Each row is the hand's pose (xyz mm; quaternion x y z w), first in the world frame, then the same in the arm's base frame.
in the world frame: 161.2 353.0 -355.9 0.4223 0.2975 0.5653 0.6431
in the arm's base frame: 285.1 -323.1 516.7 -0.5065 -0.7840 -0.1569 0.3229
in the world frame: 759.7 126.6 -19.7 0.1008 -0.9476 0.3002 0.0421
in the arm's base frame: 66.7 37.8 -70.3 0.7216 -0.2494 -0.0268 0.6453
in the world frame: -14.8 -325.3 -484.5 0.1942 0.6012 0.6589 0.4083
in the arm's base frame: 478.1 -868.5 101.0 -0.3522 -0.5791 -0.2858 0.6775
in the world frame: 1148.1 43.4 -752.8 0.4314 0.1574 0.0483 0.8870
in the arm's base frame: -657.7 -375.1 -62.9 0.1664 0.9762 0.0837 0.1113
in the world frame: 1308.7 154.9 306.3 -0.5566 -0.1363 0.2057 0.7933
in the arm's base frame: -169.5 514.0 -425.2 0.1013 0.3344 0.8831 0.3133
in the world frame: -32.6 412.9 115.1 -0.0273 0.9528 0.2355 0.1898
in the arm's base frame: 705.9 -31.2 490.5 0.2452 -0.4403 -0.2502 0.8267
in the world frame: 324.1 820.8 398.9 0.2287 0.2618 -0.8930 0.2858
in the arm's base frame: 518.9 548.4 547.5 -0.7601 0.4850 -0.3310 0.2782
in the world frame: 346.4 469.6 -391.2 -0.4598 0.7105 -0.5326 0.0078
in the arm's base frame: 97.2 -206.7 534.5 0.9168 -0.0613 -0.2526 0.3031
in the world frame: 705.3 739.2 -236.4 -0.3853 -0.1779 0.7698 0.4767
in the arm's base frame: -141.5 203.7 525.0 -0.6188 -0.1035 -0.7781 0.0294
